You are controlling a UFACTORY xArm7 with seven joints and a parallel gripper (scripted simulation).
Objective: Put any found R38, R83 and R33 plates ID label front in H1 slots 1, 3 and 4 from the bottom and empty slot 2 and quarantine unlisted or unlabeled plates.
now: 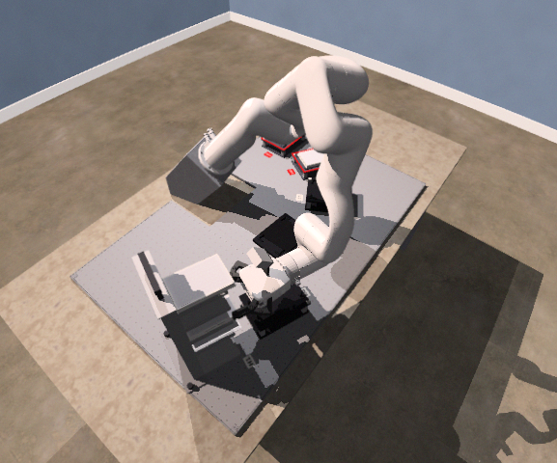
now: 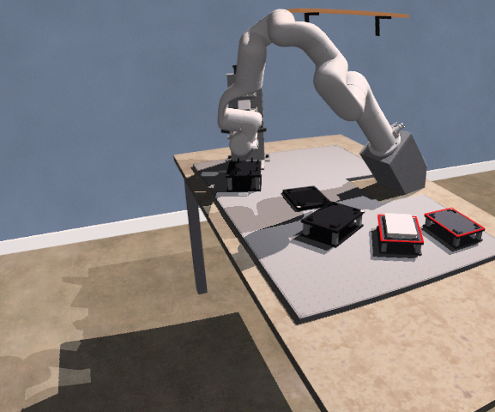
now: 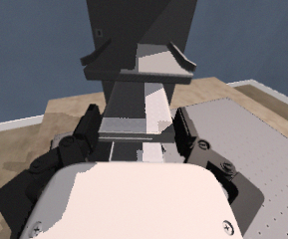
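My gripper is now 9 cm above the pale plate, 5 cm to the left of it and 1 cm past it. Also, from my hand: plate hotel H1 (13 cm to the right, 1 cm behind); then H1 deck label (19 cm below, 10 cm ahead, 1 cm to the right); then RG deck label (24 cm to the left, 19 cm below, 2 cm ahead).
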